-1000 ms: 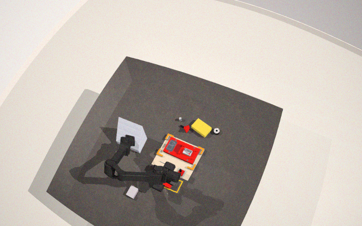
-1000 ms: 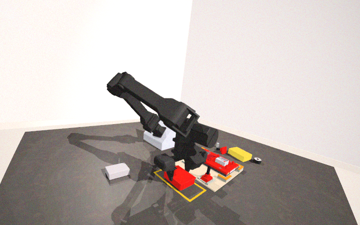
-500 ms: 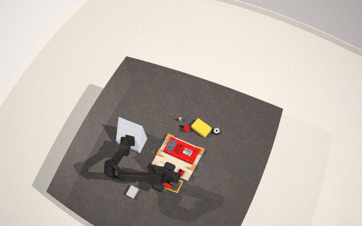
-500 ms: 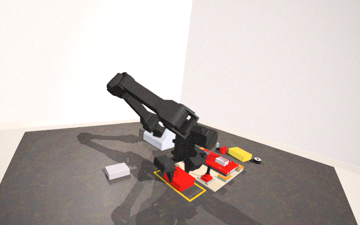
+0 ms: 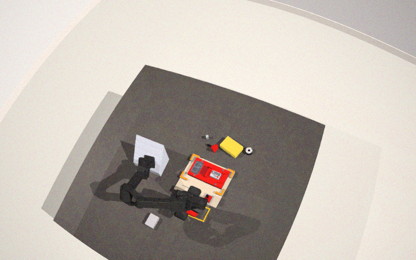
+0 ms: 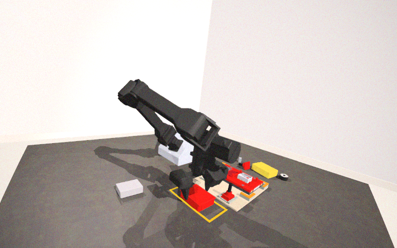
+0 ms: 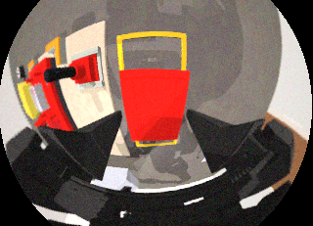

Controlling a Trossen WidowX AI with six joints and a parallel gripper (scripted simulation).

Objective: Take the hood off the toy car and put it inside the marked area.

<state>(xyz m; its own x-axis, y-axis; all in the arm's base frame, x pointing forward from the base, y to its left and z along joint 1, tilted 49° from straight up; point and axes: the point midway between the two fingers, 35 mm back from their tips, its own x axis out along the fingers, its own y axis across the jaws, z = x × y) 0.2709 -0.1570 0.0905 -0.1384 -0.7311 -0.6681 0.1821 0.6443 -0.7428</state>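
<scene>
Now: the hood right at my gripper tip. The rest, counted from my gripper tip: small wheel (400 mm to the left, 210 mm ahead, 10 mm below); beige base plate (190 mm to the left, 40 mm ahead, 10 mm below); yellow sponge block (400 mm to the left, 110 mm ahead).
</scene>
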